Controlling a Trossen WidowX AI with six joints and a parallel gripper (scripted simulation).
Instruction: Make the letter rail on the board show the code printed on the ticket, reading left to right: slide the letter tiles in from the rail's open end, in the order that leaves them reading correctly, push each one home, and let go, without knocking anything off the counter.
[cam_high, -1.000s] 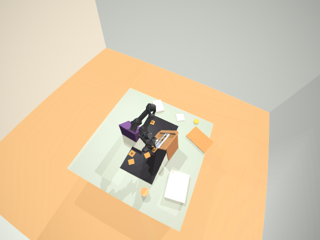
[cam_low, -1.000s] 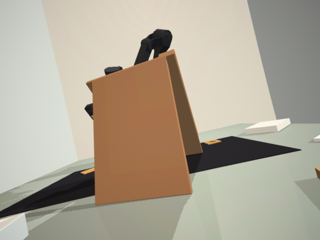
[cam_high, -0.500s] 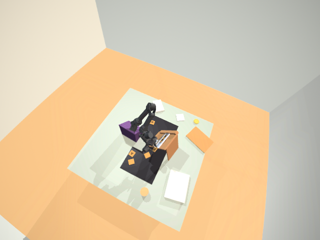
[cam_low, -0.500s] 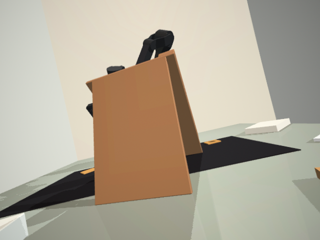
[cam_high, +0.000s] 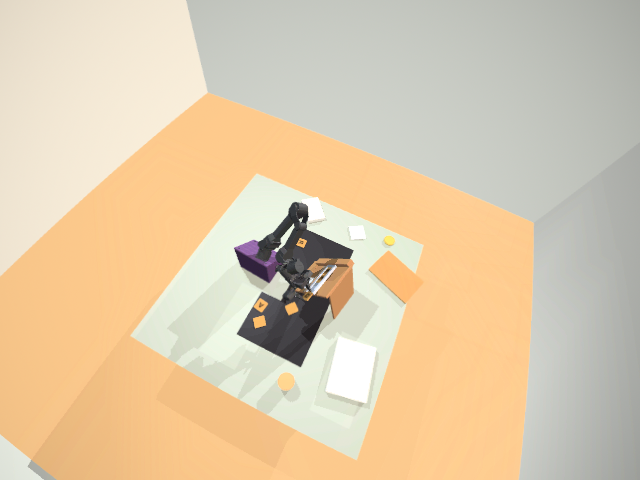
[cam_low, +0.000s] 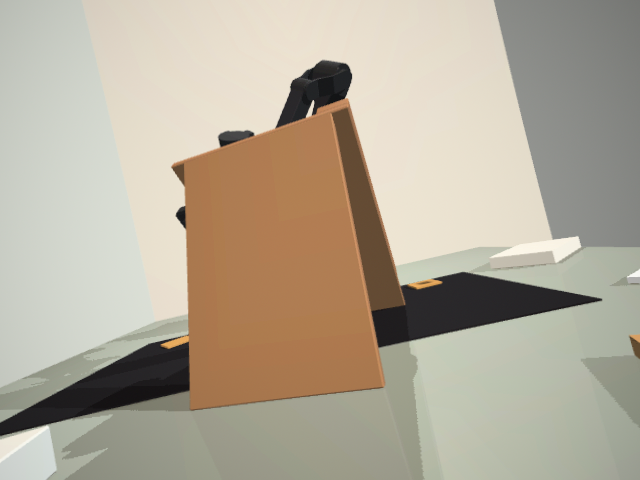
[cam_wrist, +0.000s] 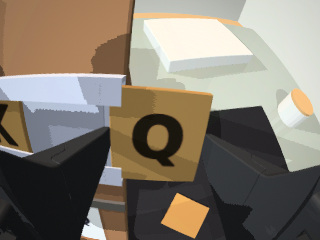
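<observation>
Right now my gripper tip is 100 mm to the right of the white ticket, 90 mm above it and 30 mm past it. The rest, counted from my gripper tip: black mat 180 mm below, 100 mm behind, 90 mm to the left; white block 340 mm ahead, 240 mm to the right, 160 mm below; orange tile marked q right at my gripper tip.
</observation>
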